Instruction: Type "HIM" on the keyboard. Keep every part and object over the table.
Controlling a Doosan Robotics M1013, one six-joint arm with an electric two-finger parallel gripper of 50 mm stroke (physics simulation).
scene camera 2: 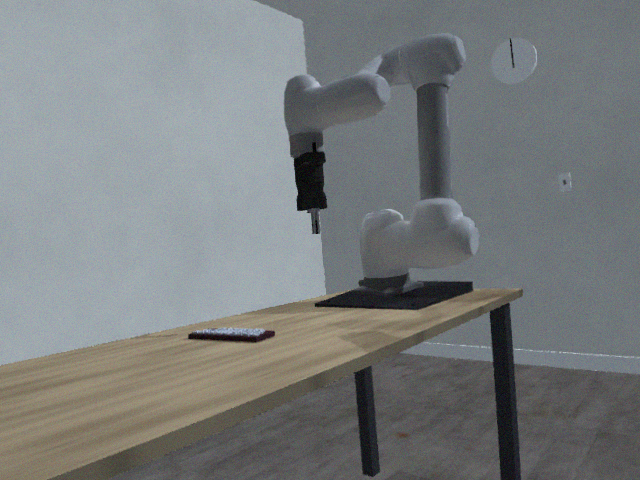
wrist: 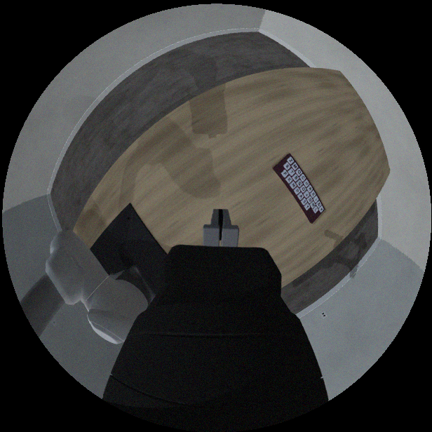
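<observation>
Keyboard (scene camera 2: 225, 334), again at (wrist: 293, 177). My gripper (scene camera 2: 316, 233), again at (wrist: 219, 218).
</observation>
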